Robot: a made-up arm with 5 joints.
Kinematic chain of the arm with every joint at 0, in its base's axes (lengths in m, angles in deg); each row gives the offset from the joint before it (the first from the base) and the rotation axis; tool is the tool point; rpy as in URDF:
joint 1: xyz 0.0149 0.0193 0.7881 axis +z
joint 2: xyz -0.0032 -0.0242 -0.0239 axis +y
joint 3: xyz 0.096 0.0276 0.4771 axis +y
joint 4: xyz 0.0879 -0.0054 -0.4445 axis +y
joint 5: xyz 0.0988 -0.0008 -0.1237 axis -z
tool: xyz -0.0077 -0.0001 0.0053 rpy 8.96 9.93 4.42
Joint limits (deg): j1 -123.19..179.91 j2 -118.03..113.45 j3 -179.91..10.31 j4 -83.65..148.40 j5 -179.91..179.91
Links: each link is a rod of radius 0.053 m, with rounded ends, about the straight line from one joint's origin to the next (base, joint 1, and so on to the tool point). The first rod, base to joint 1, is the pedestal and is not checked.
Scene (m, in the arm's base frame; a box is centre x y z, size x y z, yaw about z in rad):
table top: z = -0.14
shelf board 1: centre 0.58 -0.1 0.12 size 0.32 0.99 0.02 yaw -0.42
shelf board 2: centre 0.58 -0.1 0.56 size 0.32 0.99 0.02 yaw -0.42
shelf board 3: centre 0.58 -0.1 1 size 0.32 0.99 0.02 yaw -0.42
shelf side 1: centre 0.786 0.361 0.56 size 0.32 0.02 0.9 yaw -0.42
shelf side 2: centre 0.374 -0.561 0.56 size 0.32 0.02 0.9 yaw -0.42
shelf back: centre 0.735 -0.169 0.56 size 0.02 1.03 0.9 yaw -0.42
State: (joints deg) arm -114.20 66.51 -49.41 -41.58 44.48
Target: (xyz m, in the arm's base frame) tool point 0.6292 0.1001 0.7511
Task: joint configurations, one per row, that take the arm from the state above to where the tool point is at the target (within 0.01 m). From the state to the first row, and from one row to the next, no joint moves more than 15 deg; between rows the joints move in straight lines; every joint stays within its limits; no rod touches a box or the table.
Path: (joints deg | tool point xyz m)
1: -102.35 56.91 -38.43 -44.62 46.35 | -0.0953 -0.4965 0.4297
2: -90.49 47.30 -27.45 -47.65 48.22 | 0.0137 -0.4630 0.5082
3: -78.64 37.70 -16.46 -50.69 50.09 | 0.1017 -0.3971 0.5798
4: -66.78 28.10 -5.48 -53.72 51.96 | 0.1590 -0.3084 0.6429
5: -53.48 26.34 -6.24 -54.41 51.08 | 0.2368 -0.2751 0.6567
6: -40.18 24.59 -7.00 -55.09 50.20 | 0.3061 -0.2226 0.6710
7: -26.88 22.84 -7.76 -55.78 49.32 | 0.3623 -0.1534 0.6859
8: -13.57 21.09 -8.53 -56.46 48.44 | 0.4012 -0.0710 0.7014
9: -0.27 19.34 -9.29 -57.14 47.56 | 0.4197 0.0202 0.7175
10: 13.03 17.59 -10.05 -57.83 46.68 | 0.4158 0.1149 0.7340
11: 26.33 15.83 -10.81 -58.51 45.80 | 0.3890 0.2074 0.7511
12: 16.79 21.90 -24.60 -55.99 45.73 | 0.5141 0.1727 0.7494
13: 7.25 27.96 -38.39 -53.48 45.67 | 0.6292 0.1001 0.7511

